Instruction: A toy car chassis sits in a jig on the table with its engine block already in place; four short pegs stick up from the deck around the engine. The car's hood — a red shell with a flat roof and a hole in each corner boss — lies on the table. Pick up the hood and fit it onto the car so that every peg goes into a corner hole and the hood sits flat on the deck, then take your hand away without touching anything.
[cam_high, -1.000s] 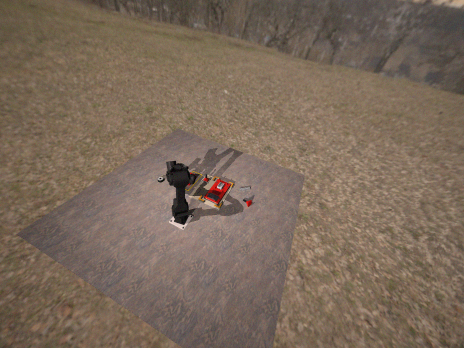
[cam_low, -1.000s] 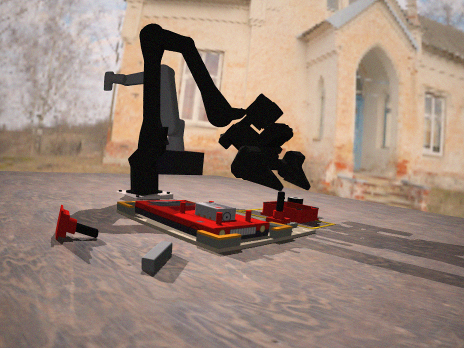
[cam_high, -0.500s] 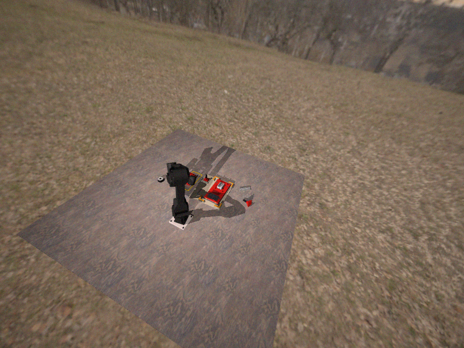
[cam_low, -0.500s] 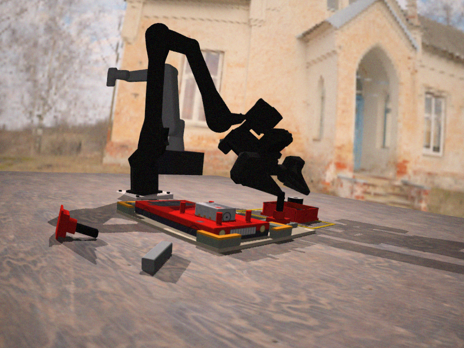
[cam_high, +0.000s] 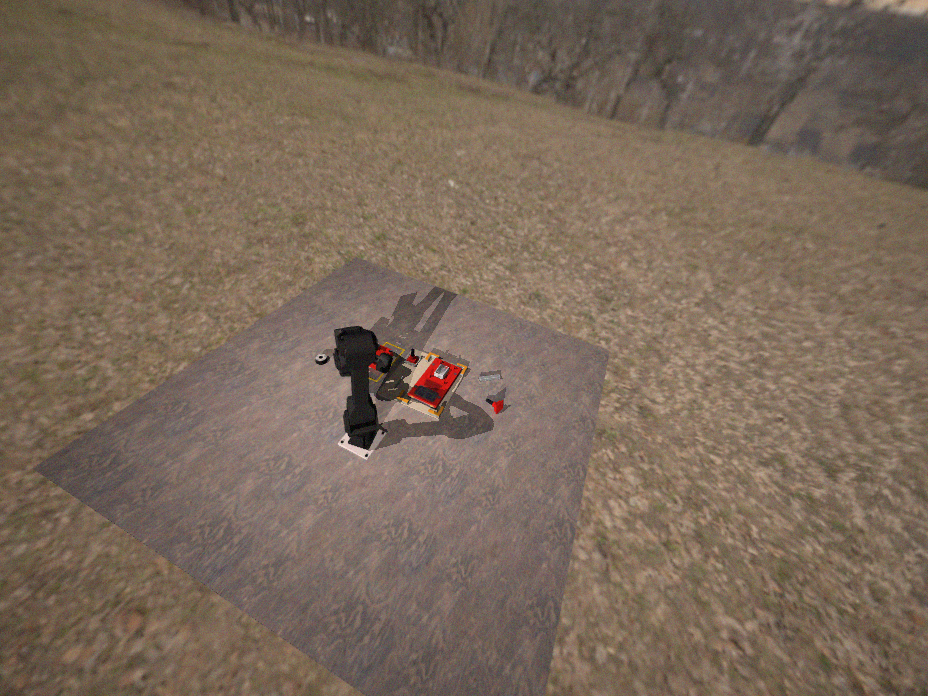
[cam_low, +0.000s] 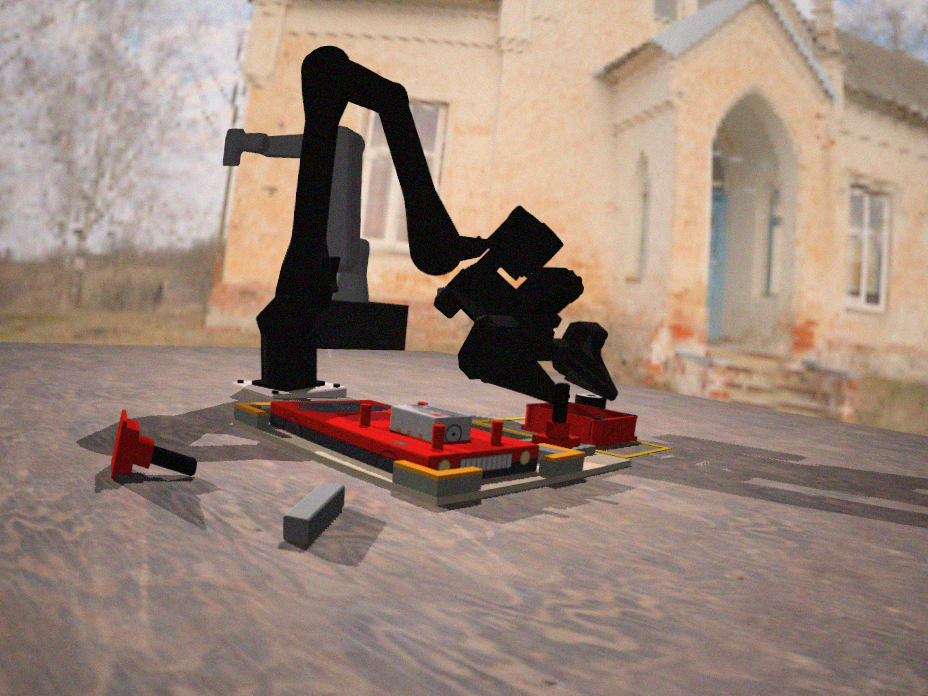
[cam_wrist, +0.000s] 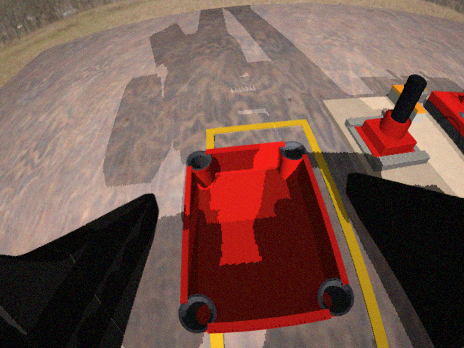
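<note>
The red hood is 3 cm below my gripper tip and 1 cm behind it. Also, from my gripper tip: tan jig: 21 cm to the right, 4 cm behind, 3 cm below; white engine block: 24 cm to the right, 1 cm below, 1 cm behind.
</note>
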